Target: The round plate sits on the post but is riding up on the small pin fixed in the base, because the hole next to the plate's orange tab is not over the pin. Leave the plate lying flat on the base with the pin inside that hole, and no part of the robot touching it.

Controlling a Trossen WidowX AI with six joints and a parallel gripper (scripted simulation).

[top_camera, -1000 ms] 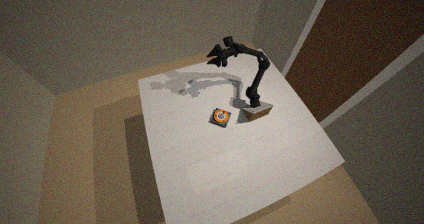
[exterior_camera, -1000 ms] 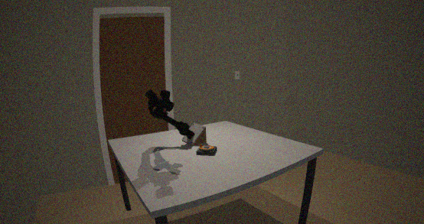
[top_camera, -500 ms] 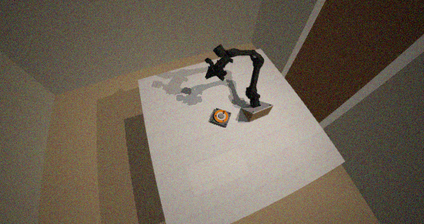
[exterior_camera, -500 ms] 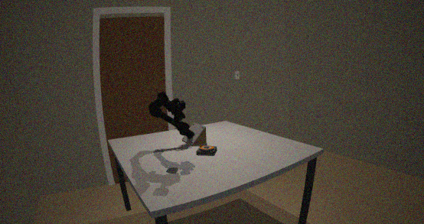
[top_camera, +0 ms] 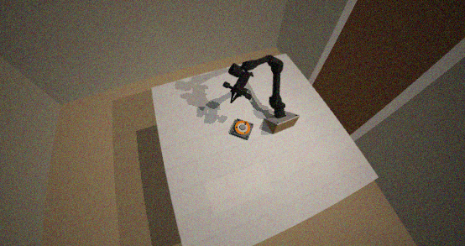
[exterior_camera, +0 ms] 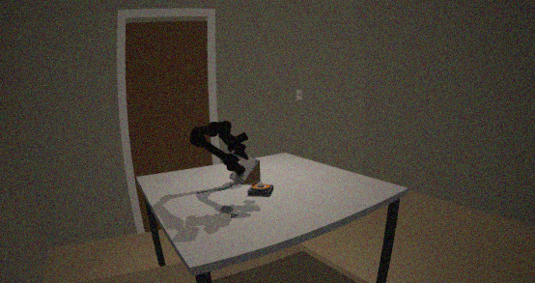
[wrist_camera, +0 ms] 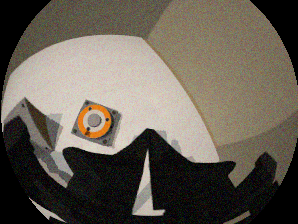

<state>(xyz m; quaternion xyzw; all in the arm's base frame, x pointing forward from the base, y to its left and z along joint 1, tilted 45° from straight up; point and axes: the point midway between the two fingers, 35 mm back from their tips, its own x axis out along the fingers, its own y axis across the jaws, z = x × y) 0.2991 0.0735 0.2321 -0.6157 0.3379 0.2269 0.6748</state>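
Now: gripper tip 200 mm above the grey square base, 90 mm to the right of it and 60 mm past it.
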